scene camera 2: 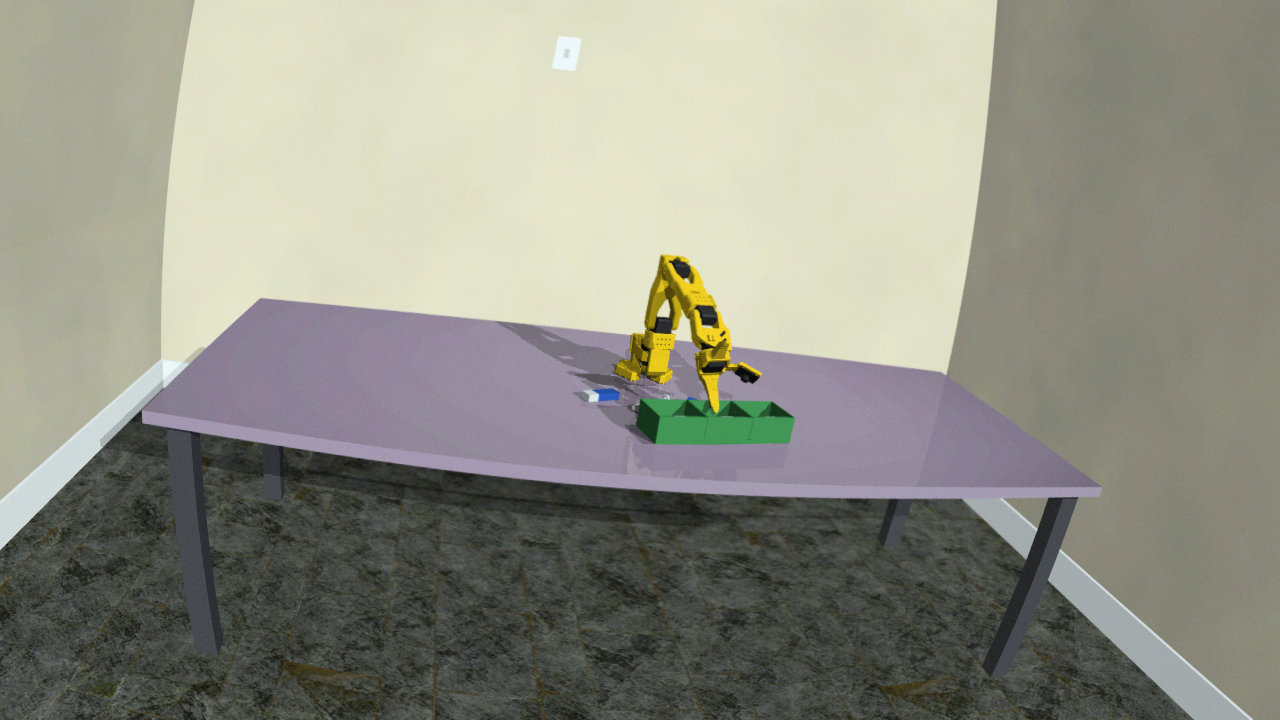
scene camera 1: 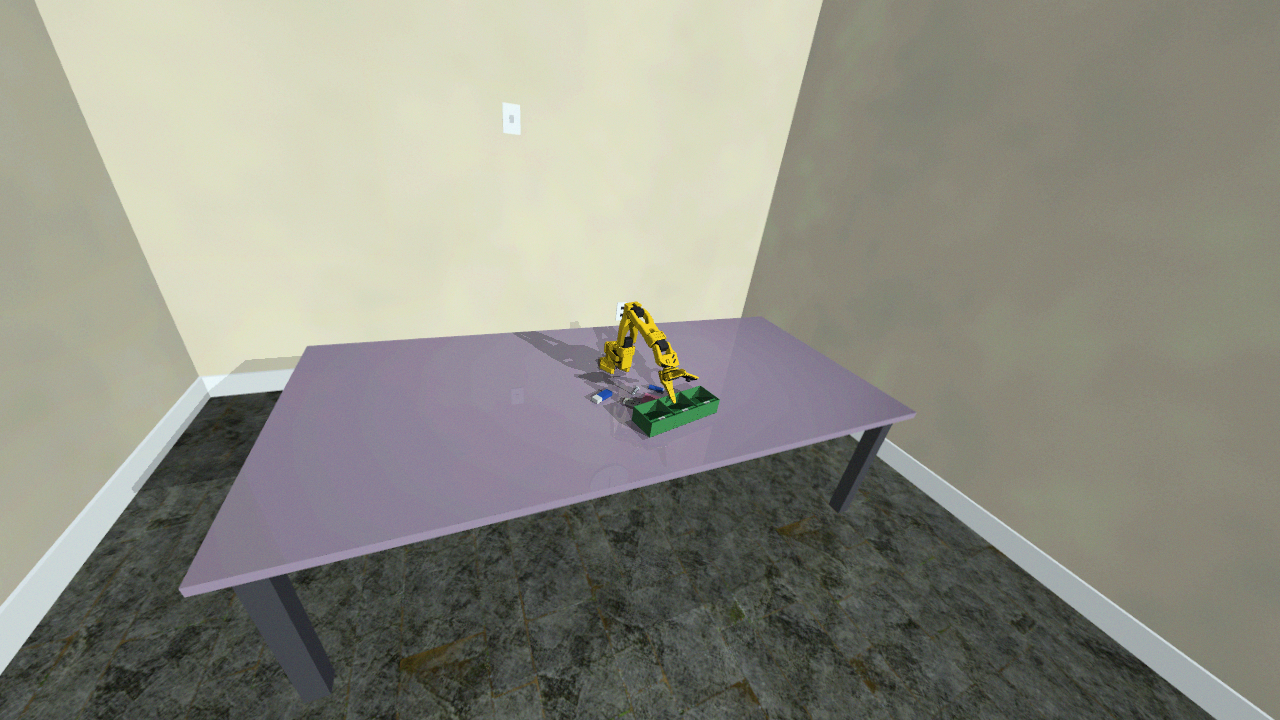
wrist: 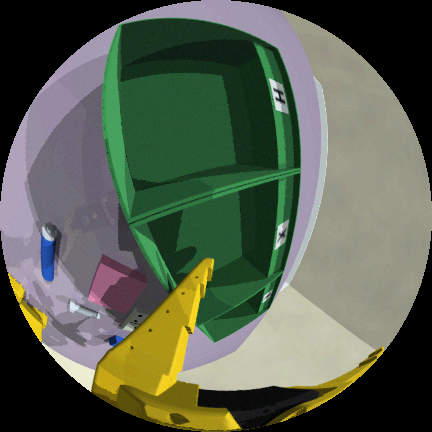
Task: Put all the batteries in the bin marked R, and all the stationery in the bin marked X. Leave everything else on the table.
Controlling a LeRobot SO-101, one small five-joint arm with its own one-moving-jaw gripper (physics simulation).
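Frame: origin at the arm's base, x ahead, y left, z up, level; centimetres.
Seen in the pictures: hand at its tool point: (scene camera 2: 716,409) (scene camera 1: 674,401) (wrist: 212,266); arm's base at its link origin: (scene camera 2: 645,378) (scene camera 1: 617,369).
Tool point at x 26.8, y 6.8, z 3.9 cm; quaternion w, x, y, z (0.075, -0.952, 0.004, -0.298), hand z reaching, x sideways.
Offsets run from my tool point to a thing's top centre. Level surfaces: height alone.
My gripper (scene camera 1: 685,388) (scene camera 2: 736,392) (wrist: 295,304) is fully open and empty. Its fixed jaw tip is over the middle compartment, marked X, of the green bin block @(dx +1.7, dy +0.1, dz +0.8 cm) (scene camera 1: 682,420) (scene camera 2: 680,429) (wrist: 112,125). The compartment marked H shows a bare floor; the third label is too small to read. A blue cylinder with a silver end @(dx -11.8, dy +0.6, dz -2.4 cm) (scene camera 1: 656,388) (wrist: 48,257), like a battery, lies on the table behind the bins. A small silvery cylinder @(dx -12.4, dy -6.5, dz -2.5 cm) (wrist: 85,309) lies near a pink block @(dx -6.9, dy -3.6, dz -2.9 cm) (wrist: 117,287). A blue and white eraser @(dx -12.0, dy -17.5, dz -2.6 cm) (scene camera 1: 602,395) (scene camera 2: 602,394) lies left of the bins; its blue part shows in the wrist view (wrist: 116,341).
A white domino with black dots @(dx -7.0, dy -9.8, dz -3.1 cm) (wrist: 136,320) lies beside the pink block, partly hidden by the fixed jaw. The arm's yellow base (scene camera 1: 615,358) (scene camera 2: 644,358) stands behind the objects on the purple table @(dz -3.9 cm) (scene camera 1: 402,447) (scene camera 2: 402,402). Compartment walls rise around the jaw tip.
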